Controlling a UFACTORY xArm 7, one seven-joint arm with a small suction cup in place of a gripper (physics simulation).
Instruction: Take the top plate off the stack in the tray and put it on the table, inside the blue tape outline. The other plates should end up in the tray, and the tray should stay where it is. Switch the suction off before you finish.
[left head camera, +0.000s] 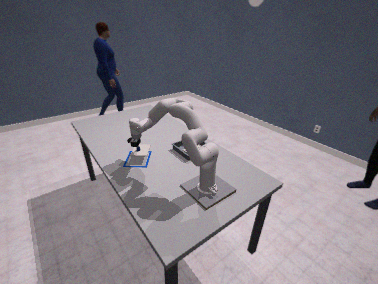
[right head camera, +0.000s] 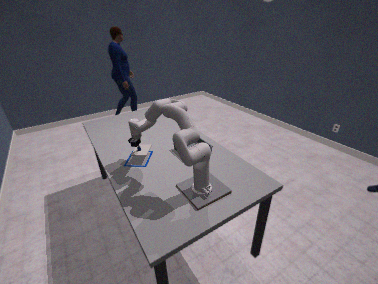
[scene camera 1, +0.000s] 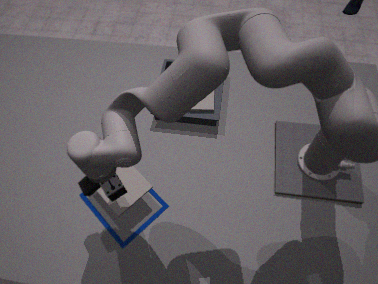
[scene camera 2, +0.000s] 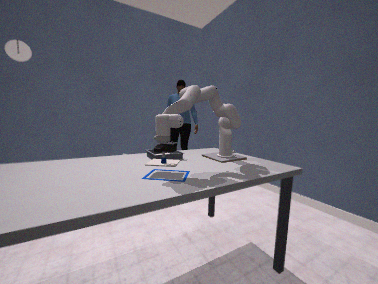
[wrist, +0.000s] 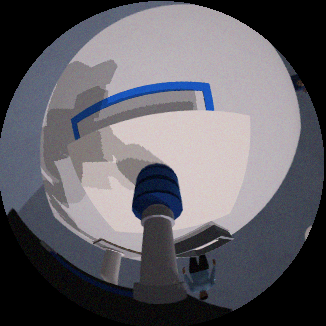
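Where they show: hand at its tool point: (left head camera: 138, 151) (right head camera: 139, 151) (scene camera 2: 163, 164) (wrist: 157, 175); arm's base at its link origin: (left head camera: 206, 187) (right head camera: 201, 188) (scene camera 1: 318, 162) (scene camera 2: 224, 155) (wrist: 113, 250).
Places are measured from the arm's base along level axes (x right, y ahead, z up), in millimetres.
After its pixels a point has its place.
Note:
My suction cup (left head camera: 138, 149) (right head camera: 139, 149) (scene camera 2: 164, 160) (wrist: 157, 185) is attached to the top face of a thin cream plate (left head camera: 144, 149) @[x -161, y 559, z 48 mm] (right head camera: 145, 149) @[x -159, y 556, z 48 mm] (scene camera 1: 135, 187) @[x -195, y 517, z 48 mm] (scene camera 2: 152, 163) @[x -187, y 632, z 46 mm] (wrist: 210, 160) @[x -186, y 614, z 46 mm]. The plate is roughly level and in the air, apart from its shadow on the table. Its edges run roughly parallel to the blue tape outline (left head camera: 135, 166) @[x -275, y 477, z -15 mm] (right head camera: 134, 166) @[x -282, y 477, z -18 mm] (scene camera 1: 102, 221) @[x -290, y 602, z -15 mm] (scene camera 2: 165, 180) @[x -289, y 596, z -19 mm] (wrist: 160, 86) @[x -261, y 640, z -15 mm]. In scene camera 1 it covers the outline's far corner. The grey tray (left head camera: 181, 152) @[x 85, y 419, z 10 mm] (scene camera 1: 200, 121) @[x 84, y 381, z 3 mm] stands apart, with a cream plate (scene camera 1: 205, 104) @[x 160, y 376, z -1 mm] inside; the arm hides much of it.
The arm's base plate (left head camera: 220, 192) @[x 41, y -79, z 3 mm] (right head camera: 217, 191) @[x 63, y -77, z 3 mm] (scene camera 1: 290, 170) @[x -42, y 83, z -3 mm] (scene camera 2: 235, 157) @[x -77, y -40, z -1 mm] lies on the grey table (left head camera: 200, 227) @[x -205, y -198, z -16 mm] (scene camera 2: 75, 185) @[x -198, y 978, z -16 mm]. The arm arches over the tray in scene camera 1. People stand beyond the table. Arm shadows fall beside the outline.

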